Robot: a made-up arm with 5 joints. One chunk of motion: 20 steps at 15 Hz.
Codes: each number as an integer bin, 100 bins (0 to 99) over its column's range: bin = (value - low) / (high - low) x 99, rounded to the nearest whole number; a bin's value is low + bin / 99 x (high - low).
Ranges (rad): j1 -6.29..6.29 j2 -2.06..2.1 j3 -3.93..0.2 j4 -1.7..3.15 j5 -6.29..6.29
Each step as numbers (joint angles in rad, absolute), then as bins.
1 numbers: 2.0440 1.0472 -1.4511 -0.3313 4.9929
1 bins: 66 74 59 28 89
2 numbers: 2.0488 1.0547 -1.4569 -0.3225 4.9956
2 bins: 66 74 59 28 89
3 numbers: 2.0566 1.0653 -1.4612 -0.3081 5.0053
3 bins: 66 74 59 28 89
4 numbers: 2.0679 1.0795 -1.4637 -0.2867 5.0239
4 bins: 66 75 59 29 89
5 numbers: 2.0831 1.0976 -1.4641 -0.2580 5.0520
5 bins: 66 75 59 29 89
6 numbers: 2.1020 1.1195 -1.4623 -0.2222 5.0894
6 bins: 66 76 59 30 90
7 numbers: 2.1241 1.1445 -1.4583 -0.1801 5.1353
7 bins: 66 76 59 31 90
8 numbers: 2.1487 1.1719 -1.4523 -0.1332 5.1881
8 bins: 66 77 59 32 90
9 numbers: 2.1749 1.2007 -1.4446 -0.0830 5.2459
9 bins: 67 78 60 33 91
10 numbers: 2.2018 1.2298 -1.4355 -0.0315 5.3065
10 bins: 67 78 60 34 91
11 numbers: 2.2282 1.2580 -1.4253 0.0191 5.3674
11 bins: 67 79 60 35 92
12 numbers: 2.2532 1.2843 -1.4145 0.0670 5.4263
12 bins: 67 80 60 36 92
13 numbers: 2.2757 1.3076 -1.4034 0.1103 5.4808
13 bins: 67 80 61 37 93
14 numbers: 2.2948 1.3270 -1.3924 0.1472 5.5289
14 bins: 68 81 61 38 93
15 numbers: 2.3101 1.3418 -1.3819 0.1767 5.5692
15 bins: 68 81 61 38 93
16 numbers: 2.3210 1.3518 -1.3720 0.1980 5.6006
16 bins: 68 81 61 39 94
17 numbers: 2.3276 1.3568 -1.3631 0.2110 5.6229
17 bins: 68 81 62 39 94
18 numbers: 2.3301 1.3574 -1.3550 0.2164 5.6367
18 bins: 68 81 62 39 94
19 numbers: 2.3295 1.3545 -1.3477 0.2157 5.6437
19 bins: 68 81 62 39 94
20 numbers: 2.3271 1.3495 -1.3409 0.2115 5.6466
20 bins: 68 81 62 39 94
